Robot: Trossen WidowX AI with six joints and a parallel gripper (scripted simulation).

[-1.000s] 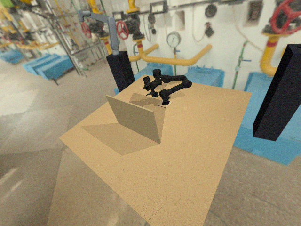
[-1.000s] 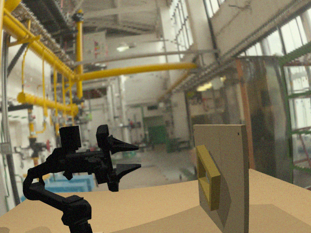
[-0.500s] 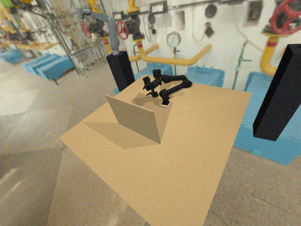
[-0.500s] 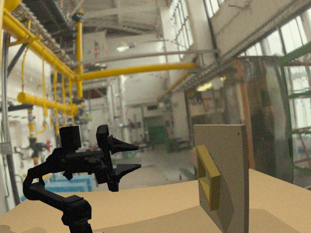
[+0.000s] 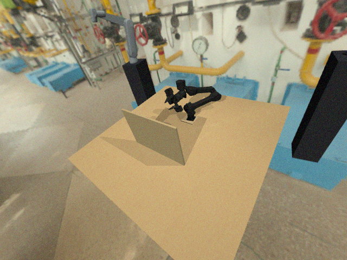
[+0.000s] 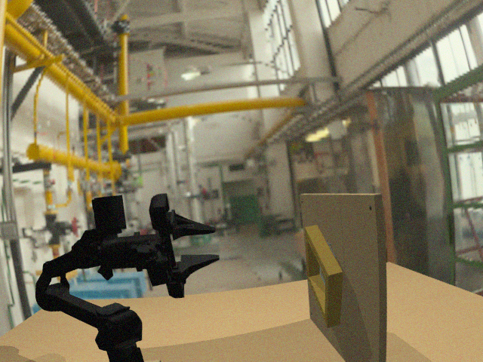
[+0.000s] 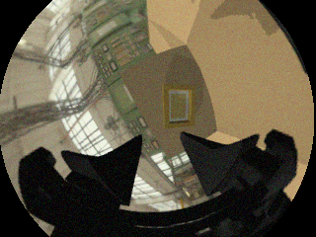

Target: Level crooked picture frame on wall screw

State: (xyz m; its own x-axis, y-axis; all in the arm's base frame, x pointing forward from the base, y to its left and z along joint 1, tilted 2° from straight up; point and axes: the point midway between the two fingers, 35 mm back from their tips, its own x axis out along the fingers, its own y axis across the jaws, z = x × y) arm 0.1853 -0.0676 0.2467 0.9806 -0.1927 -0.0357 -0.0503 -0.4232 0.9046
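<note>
Right now the yellow picture frame is 190 mm ahead of my gripper tip, 20 mm to the right of it and 90 mm below it. Round my gripper tip: tan wall panel (200 mm ahead, 20 mm to the right, 100 mm below).
</note>
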